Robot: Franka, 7 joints.
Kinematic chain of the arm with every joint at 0, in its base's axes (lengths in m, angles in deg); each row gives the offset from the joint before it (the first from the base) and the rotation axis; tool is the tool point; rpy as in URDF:
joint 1: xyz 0 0 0.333 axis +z
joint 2: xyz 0 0 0 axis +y
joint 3: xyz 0 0 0.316 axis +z
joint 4: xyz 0.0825 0 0 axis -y
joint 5: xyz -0.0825 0 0.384 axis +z
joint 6: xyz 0 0 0 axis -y
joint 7: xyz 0.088 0 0 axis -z
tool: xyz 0 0 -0.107 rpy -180 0 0
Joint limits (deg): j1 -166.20..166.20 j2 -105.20..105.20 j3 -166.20..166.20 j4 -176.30..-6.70 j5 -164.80..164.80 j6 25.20..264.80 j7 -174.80..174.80
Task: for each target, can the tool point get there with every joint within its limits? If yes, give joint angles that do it. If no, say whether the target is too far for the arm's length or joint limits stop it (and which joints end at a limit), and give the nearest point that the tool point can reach.
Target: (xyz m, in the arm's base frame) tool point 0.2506 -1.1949 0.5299
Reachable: no: too far | nearest point 0.1738 -0.8289 0.4696 | short by 0.379 m
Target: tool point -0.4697 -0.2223 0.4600
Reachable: yes | joints -59.44 -21.75 -87.14 -139.71 9.77 216.11 117.87
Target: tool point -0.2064 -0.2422 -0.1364
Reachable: yes | joints -82.54 76.10 -25.30 -122.19 11.09 133.74 -74.08
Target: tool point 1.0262 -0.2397 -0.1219
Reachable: no: too far | nearest point 0.7670 -0.1792 -0.0070 | short by 0.290 m
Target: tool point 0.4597 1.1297 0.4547
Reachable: no: too far | nearest point 0.3218 0.7907 0.4182 | short by 0.368 m
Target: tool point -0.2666 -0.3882 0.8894
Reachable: yes | joints 120.00 -55.87 54.33 -71.03 -23.32 102.48 -98.17
